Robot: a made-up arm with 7 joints.
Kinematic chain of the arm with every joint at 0, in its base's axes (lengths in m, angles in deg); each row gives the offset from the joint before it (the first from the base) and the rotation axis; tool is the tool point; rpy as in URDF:
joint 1: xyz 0 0 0.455 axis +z
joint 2: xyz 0 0 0 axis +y
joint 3: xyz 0 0 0.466 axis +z
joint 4: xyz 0.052 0 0 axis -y
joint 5: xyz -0.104 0 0.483 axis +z
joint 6: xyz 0 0 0 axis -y
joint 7: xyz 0.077 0 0 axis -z
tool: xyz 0 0 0 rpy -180 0 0
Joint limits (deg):
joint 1: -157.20..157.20
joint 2: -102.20..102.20
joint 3: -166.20..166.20
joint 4: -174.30..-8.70
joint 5: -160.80..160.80
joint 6: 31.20..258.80
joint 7: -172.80..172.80
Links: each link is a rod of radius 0.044 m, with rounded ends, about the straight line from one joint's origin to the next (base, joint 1, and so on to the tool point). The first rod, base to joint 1, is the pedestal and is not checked.
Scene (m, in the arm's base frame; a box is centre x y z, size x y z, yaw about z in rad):
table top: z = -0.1
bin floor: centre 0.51 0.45 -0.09 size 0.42 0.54 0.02 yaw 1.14
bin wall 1: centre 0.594 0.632 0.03 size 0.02 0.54 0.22 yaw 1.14
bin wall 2: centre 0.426 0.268 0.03 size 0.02 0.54 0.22 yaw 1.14
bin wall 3: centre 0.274 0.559 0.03 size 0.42 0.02 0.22 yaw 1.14
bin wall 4: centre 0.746 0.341 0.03 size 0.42 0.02 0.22 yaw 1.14
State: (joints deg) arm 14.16 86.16 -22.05 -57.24 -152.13 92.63 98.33
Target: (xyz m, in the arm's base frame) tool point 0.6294 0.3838 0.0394
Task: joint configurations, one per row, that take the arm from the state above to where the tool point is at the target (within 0.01 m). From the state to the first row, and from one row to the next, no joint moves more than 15 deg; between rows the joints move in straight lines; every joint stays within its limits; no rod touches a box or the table.
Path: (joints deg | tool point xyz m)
1: 17.36 75.79 -25.83 -69.85 -156.46 95.31 90.16 | 0.8791 0.0292 0.1635
2: 20.56 65.43 -29.62 -82.46 -160.80 97.98 81.98 | 0.8424 0.0056 0.2467
3: 28.31 58.56 -17.99 -91.46 -156.69 100.64 90.16 | 0.7633 0.2023 0.2393
4: 36.06 51.70 -6.36 -100.46 -152.59 103.30 98.33 | 0.6294 0.3838 0.2531
5: 35.73 62.86 -5.92 -93.49 -152.42 101.45 98.33 | 0.6370 0.3888 0.1483
6: 35.40 74.01 -5.48 -86.51 -152.25 99.61 98.33 | 0.6294 0.3838 0.0394

